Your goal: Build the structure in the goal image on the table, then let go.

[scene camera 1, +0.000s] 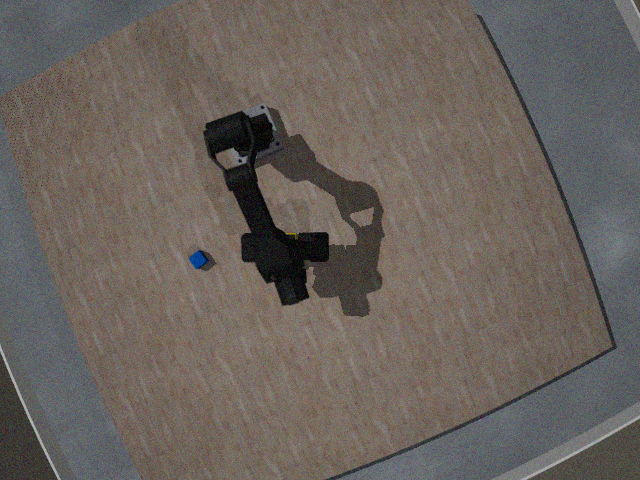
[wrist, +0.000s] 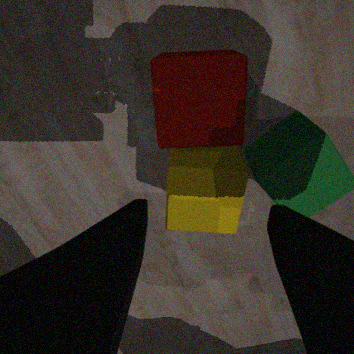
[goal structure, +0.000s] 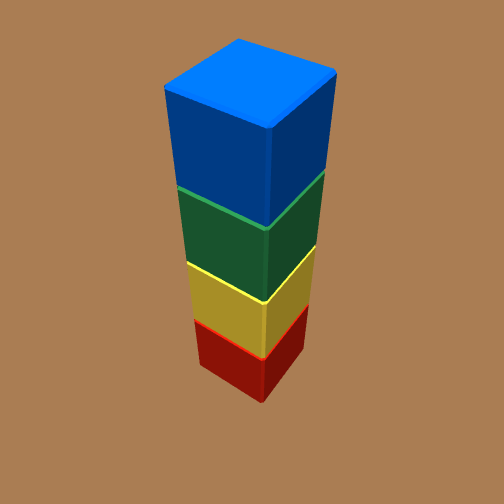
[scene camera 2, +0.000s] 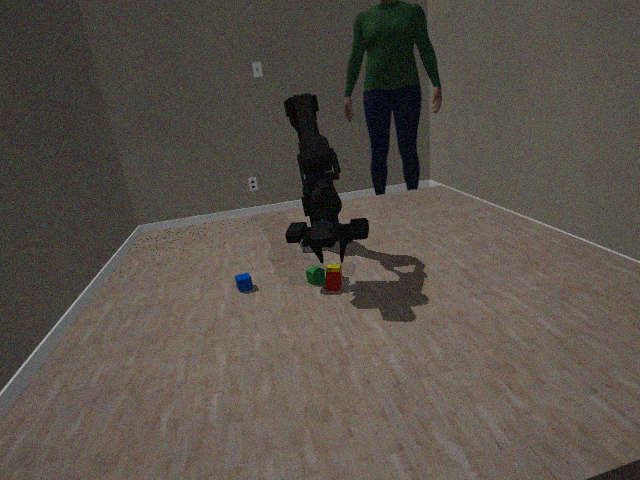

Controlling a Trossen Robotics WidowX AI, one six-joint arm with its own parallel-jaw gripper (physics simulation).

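A red block (scene camera 2: 333,282) (wrist: 200,100) sits on the table beside a yellow block (scene camera 2: 333,268) (wrist: 205,213). The yellow block is partly hidden behind the red one in scene view 2, and its edge shows beside the arm in scene view 1 (scene camera 1: 292,235). I cannot tell if they touch. A green block (scene camera 2: 315,275) (wrist: 287,157) lies turned at an angle close beside them, partly in shadow. A blue block (scene camera 1: 197,259) (scene camera 2: 244,282) sits apart to the left. My gripper (scene camera 2: 331,261) (wrist: 208,213) is partly open and empty, pointing down above the yellow block, with a finger either side in the wrist view.
The arm's base plate (scene camera 1: 262,107) stands on the wood-grained surface (scene camera 1: 439,310) (scene camera 2: 258,387), behind the blocks in scene view 2. The arm covers most of the block group in scene view 1. A standing figure in a green top (scene camera 2: 391,46) is at the back, near the walls.
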